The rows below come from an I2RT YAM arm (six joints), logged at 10 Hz.
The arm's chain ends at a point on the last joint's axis. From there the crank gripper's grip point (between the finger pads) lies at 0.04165 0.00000 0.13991 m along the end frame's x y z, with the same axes.
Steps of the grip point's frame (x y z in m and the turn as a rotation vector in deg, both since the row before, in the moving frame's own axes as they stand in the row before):
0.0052, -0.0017, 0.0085, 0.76, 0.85, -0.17
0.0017, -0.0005, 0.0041, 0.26, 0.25, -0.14
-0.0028, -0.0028, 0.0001, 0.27, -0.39, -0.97
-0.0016, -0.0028, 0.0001, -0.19, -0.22, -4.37
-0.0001, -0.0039, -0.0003, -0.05, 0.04, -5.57
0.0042, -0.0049, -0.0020, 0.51, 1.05, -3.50
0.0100, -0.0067, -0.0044, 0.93, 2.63, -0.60
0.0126, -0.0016, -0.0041, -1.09, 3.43, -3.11
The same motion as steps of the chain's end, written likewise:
0.0031, 0.0003, 0.0091, 0.76, 0.85, -0.17
0.0011, 0.0002, 0.0043, 0.26, 0.25, -0.14
-0.0018, -0.0014, -0.0002, 0.27, -0.39, -0.97
-0.0010, -0.0001, -0.0001, -0.19, -0.22, -4.37
0.0000, 0.0000, -0.0003, -0.05, 0.04, -5.57
0.0018, -0.0010, -0.0012, 0.51, 1.05, -3.50
0.0036, -0.0040, -0.0023, 0.93, 2.63, -0.60
0.0043, -0.0017, -0.0014, -1.09, 3.43, -3.11

